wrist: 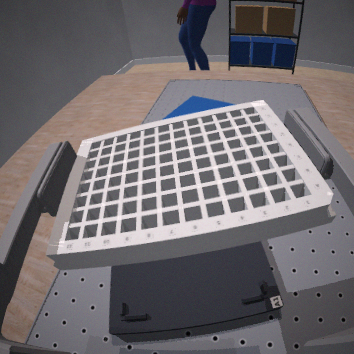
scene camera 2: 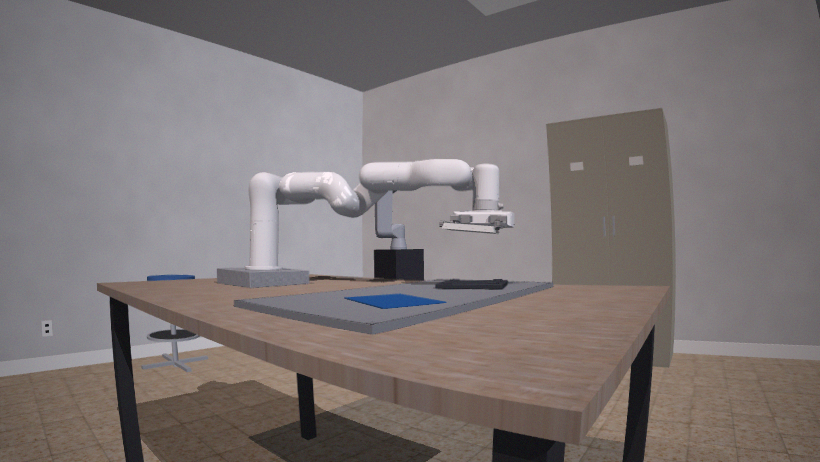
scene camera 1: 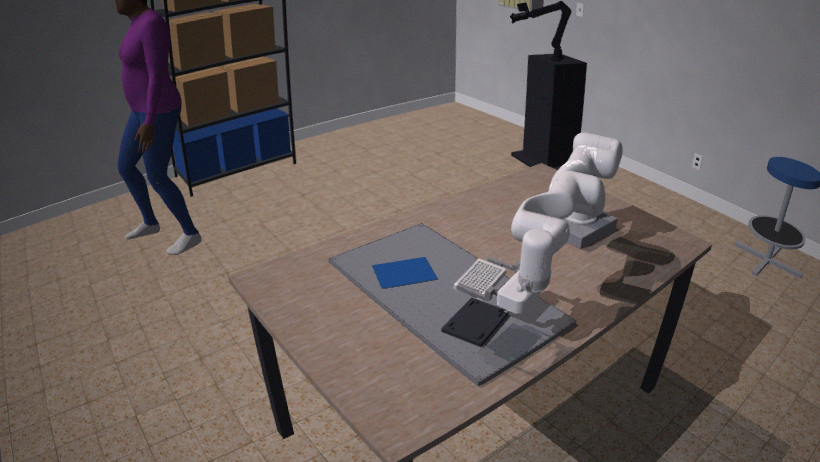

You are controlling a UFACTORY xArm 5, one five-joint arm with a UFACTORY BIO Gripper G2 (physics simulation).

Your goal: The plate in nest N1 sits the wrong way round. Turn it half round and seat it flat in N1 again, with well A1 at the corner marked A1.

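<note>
The white well plate (scene camera 1: 480, 277) (scene camera 2: 469, 228) (wrist: 185, 175) is in the gripper, well above the board and slightly tilted. My gripper (scene camera 1: 486, 277) (scene camera 2: 471, 226) (wrist: 184, 160) is shut on it, with a finger at each short end. In the wrist view, column 1 is at the right, column 12 at the left, and well A1 (wrist: 300, 192) is at the near right corner. The black nest (scene camera 1: 476, 322) (scene camera 2: 471, 284) (wrist: 190, 285) has no plate in it. Its A1 label (wrist: 276, 302) is at its near right corner in the wrist view. The nest is partly hidden by the plate there.
A blue flat rectangle (scene camera 1: 404, 272) (scene camera 2: 395, 300) (wrist: 200, 105) lies on the grey perforated board (scene camera 1: 424, 315) (scene camera 2: 321, 312) (wrist: 320, 260). The board lies on the wooden table (scene camera 1: 355, 355) (scene camera 2: 459, 355). A person (scene camera 1: 149, 63) stands beyond the table, by a shelf rack (scene camera 1: 289, 86).
</note>
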